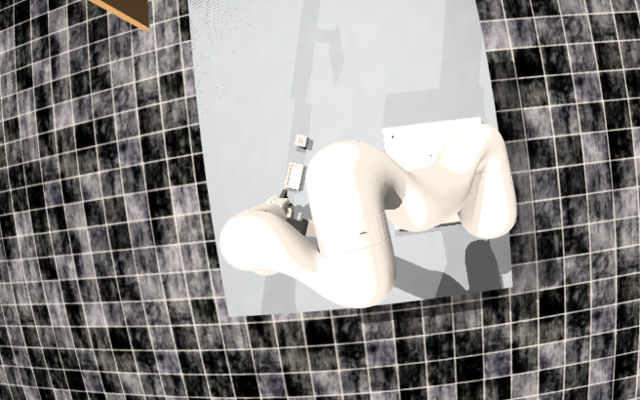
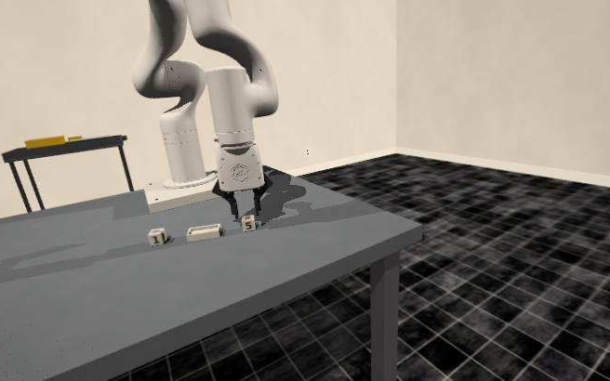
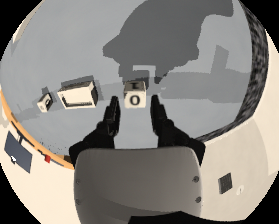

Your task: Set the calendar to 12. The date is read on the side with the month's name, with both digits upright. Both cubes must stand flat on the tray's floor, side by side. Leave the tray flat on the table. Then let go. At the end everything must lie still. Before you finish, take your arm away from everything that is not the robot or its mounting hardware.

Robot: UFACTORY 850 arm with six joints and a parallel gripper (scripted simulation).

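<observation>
The calendar tray is 3 cm behind my hand, 10 cm to the right of it and 5 cm below it.
</observation>
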